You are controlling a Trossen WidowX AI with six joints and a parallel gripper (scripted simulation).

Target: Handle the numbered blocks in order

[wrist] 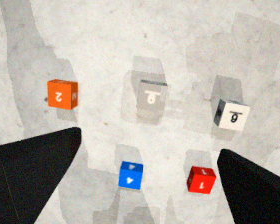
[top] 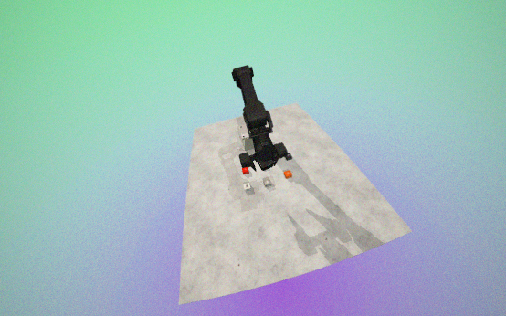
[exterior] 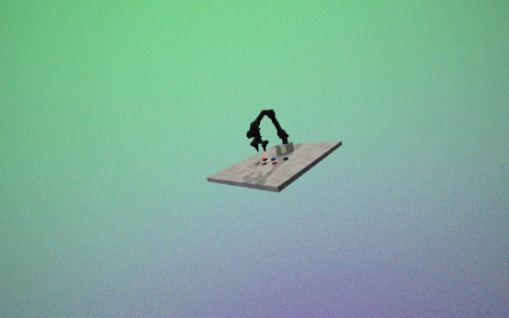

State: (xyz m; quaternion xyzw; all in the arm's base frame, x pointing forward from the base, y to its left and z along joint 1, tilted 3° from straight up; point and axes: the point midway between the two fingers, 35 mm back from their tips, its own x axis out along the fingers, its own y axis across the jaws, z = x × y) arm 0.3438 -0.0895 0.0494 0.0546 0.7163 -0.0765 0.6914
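My gripper tip is now 13 cm past the red block, 7 cm to the left of it and 11 cm above it. From my gripper tip the other things lie so: orange block (1 cm ahead, 12 cm to the left, 11 cm below); white block (2 cm behind, 10 cm to the right, 11 cm below); grey block (11 cm below).
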